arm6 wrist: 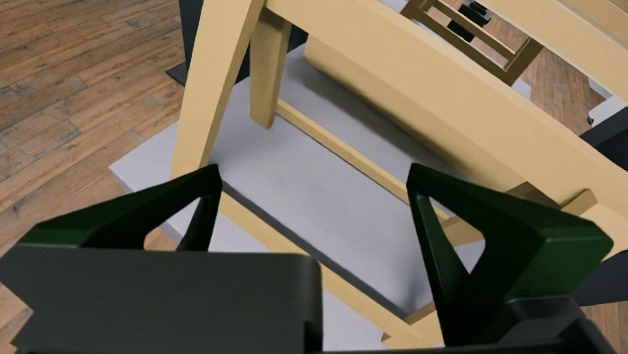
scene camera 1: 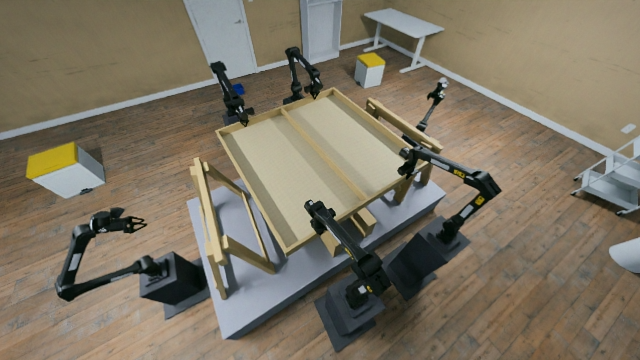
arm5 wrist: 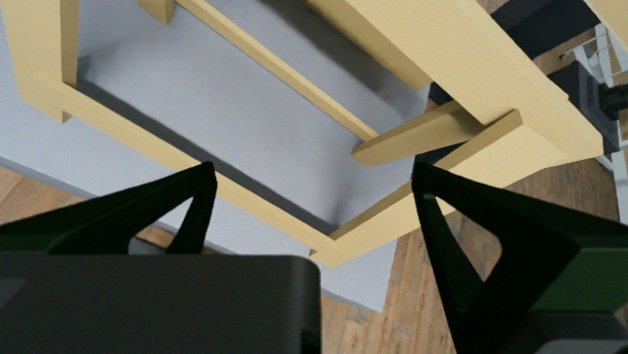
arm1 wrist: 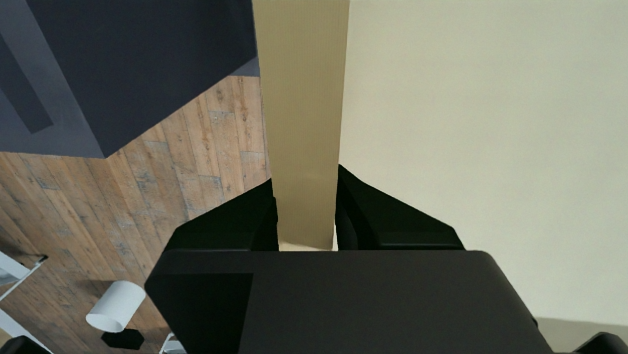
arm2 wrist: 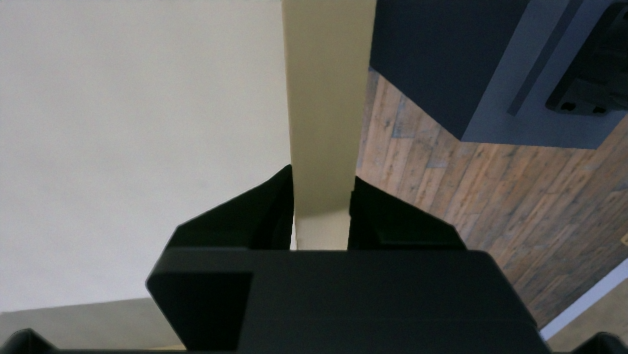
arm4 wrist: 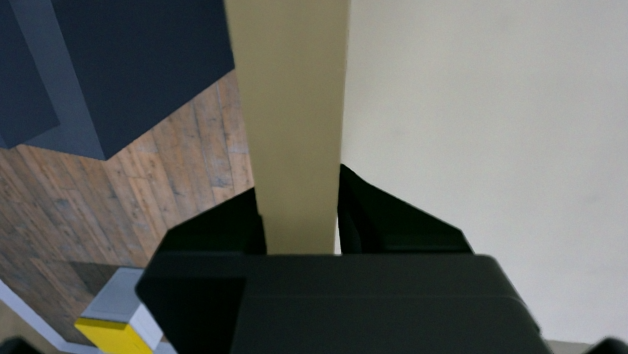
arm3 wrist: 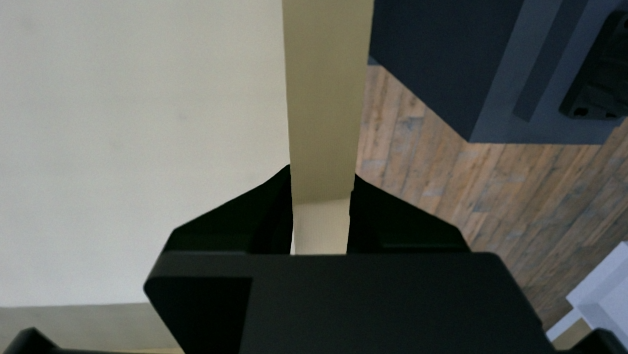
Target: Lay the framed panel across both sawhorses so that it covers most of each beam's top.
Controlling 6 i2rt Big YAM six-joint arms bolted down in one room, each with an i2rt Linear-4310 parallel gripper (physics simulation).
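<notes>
The framed panel (arm1 wrist: 475,125) (arm2 wrist: 150,125) (arm3 wrist: 150,125) (arm4 wrist: 475,150) (scene camera 1: 345,130) hangs raised, open side up, above the grey platform. In the scene view its left edge is inward of the left sawhorse (scene camera 1: 207,210); its right corner overlaps the right sawhorse (scene camera 1: 400,122). Arm1's gripper (arm1 wrist: 305,172), arm2's gripper (arm2 wrist: 323,171), arm3's gripper (arm3 wrist: 322,170) and arm4's gripper (arm4 wrist: 298,176) are each shut on the panel's rim. Arm5's gripper (arm5 wrist: 315,165) and arm6's gripper (arm6 wrist: 315,167) are open and empty, each facing a sawhorse beam (arm5 wrist: 475,65) (arm6 wrist: 425,90).
Wooden blocks (scene camera 1: 365,222) stand on the grey platform (scene camera 1: 240,320) below the panel's near edge. Dark pedestals carry the arms around it. Yellow-topped cabinets (scene camera 1: 65,170) (scene camera 1: 370,70), a white table (scene camera 1: 405,22) and a white cart (scene camera 1: 612,182) stand farther out.
</notes>
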